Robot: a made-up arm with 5 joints.
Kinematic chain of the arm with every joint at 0, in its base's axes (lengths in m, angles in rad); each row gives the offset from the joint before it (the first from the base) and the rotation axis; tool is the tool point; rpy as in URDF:
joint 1: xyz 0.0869 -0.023 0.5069 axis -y
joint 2: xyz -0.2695 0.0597 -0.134 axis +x
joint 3: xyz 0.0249 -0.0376 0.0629 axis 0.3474 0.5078 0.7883
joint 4: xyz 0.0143 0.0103 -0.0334 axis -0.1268 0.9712 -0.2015
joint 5: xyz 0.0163 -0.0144 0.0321 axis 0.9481 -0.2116 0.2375
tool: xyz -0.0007 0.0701 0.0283 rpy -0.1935 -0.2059 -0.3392
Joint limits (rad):
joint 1: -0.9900..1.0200
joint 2: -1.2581..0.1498
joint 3: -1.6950..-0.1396
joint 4: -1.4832..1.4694
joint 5: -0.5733..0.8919
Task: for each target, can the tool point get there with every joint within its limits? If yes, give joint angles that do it. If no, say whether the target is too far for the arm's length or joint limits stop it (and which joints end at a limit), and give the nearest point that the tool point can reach.
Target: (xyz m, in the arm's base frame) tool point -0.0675 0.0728 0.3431
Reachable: yes | joints 0.6619 -0.2163 -1.2815 -0.1378 0.5232
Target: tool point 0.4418 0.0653 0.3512
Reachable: no: joint limits stop it (at a limit: joint 1, joint 2, joint 3) | nearest point 0.1218 0.0563 0.3079 | short by 0.323 m
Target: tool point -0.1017 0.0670 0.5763
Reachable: yes | joints -0.6971 -0.1785 -0.4589 -0.0472 -0.3018
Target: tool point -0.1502 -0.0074 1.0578
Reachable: no: too far | nearest point -0.1333 0.0220 0.7427 | short by 0.317 m
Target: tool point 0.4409 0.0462 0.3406
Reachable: no: joint limits stop it (at a limit: joint 1, joint 2, joint 3) | nearest point 0.1221 0.0510 0.3060 | short by 0.321 m
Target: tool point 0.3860 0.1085 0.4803
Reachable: no: joint limits stop it (at a limit: joint 1, joint 2, joint 3) | nearest point 0.1133 0.0678 0.3309 | short by 0.314 m
